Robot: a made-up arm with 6 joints. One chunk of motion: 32 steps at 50 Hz.
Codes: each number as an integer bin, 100 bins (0 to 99) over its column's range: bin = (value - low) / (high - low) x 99, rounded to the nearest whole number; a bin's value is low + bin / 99 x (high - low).
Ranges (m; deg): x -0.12..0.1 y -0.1..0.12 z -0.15..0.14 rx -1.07..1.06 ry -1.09..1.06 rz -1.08..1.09
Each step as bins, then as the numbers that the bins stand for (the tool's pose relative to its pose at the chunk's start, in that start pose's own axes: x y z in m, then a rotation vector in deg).
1 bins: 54 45 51 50 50 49
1 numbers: 0.0000 0.0000 -0.0006 0.01 0.00 -0.01
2 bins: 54 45 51 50 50 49
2 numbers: 0.0000 0.0000 -0.0006 0.01 0.00 -0.01
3 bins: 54 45 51 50 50 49
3 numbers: 0.0000 0.0000 -0.0006 0.01 0.00 -0.01
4 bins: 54 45 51 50 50 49
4 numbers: 0.0000 0.0000 -0.0006 0.01 0.00 -0.01
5 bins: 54 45 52 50 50 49
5 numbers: 0.0000 0.0000 0.0023 0.01 0.00 -0.01
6 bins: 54 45 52 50 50 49
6 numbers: 0.0000 0.0000 0.0023 0.01 0.00 -0.01
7 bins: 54 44 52 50 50 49
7 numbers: 0.0000 -0.0022 0.0023 0.01 0.00 -0.01
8 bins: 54 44 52 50 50 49
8 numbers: 0.0000 -0.0022 0.0023 0.01 0.00 -0.01
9 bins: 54 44 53 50 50 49
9 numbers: 0.0000 -0.0022 0.0053 0.01 0.00 -0.01
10 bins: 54 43 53 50 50 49
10 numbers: 0.0000 -0.0044 0.0053 0.01 0.00 -0.01
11 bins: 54 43 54 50 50 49
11 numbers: 0.0000 -0.0044 0.0082 0.01 0.00 -0.01
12 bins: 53 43 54 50 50 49
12 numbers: -0.0022 -0.0044 0.0082 0.01 0.00 -0.01
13 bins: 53 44 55 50 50 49
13 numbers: -0.0022 -0.0022 0.0111 0.01 0.00 -0.01
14 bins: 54 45 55 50 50 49
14 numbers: 0.0000 0.0000 0.0111 0.01 0.00 -0.01
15 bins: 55 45 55 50 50 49
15 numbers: 0.0022 0.0000 0.0111 0.01 0.00 -0.01
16 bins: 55 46 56 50 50 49
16 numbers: 0.0022 0.0022 0.0140 0.01 0.00 -0.01
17 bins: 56 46 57 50 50 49
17 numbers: 0.0044 0.0022 0.0170 0.01 0.00 -0.01
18 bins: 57 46 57 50 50 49
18 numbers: 0.0067 0.0022 0.0170 0.01 0.00 -0.01
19 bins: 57 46 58 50 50 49
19 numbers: 0.0067 0.0022 0.0199 0.01 0.00 -0.01
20 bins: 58 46 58 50 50 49
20 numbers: 0.0089 0.0022 0.0199 0.01 0.00 -0.01
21 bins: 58 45 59 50 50 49
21 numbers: 0.0089 0.0000 0.0228 0.01 0.00 -0.01
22 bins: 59 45 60 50 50 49
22 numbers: 0.0111 0.0000 0.0258 0.01 0.00 -0.01
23 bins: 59 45 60 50 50 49
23 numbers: 0.0111 0.0000 0.0258 0.01 0.00 -0.01
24 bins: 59 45 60 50 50 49
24 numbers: 0.0111 0.0000 0.0258 0.01 0.00 -0.01
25 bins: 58 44 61 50 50 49
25 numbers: 0.0089 -0.0022 0.0287 0.01 0.00 -0.01
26 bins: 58 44 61 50 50 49
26 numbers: 0.0089 -0.0022 0.0287 0.01 0.00 -0.01
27 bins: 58 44 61 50 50 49
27 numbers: 0.0089 -0.0022 0.0287 0.01 0.00 -0.01
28 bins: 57 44 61 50 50 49
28 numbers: 0.0067 -0.0022 0.0287 0.01 0.00 -0.01
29 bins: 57 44 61 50 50 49
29 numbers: 0.0067 -0.0022 0.0287 0.01 0.00 -0.01
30 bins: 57 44 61 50 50 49
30 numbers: 0.0067 -0.0022 0.0287 0.01 0.00 -0.01
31 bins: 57 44 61 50 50 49
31 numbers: 0.0067 -0.0022 0.0287 0.01 0.00 -0.01
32 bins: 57 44 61 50 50 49
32 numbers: 0.0067 -0.0022 0.0287 0.01 0.00 -0.01
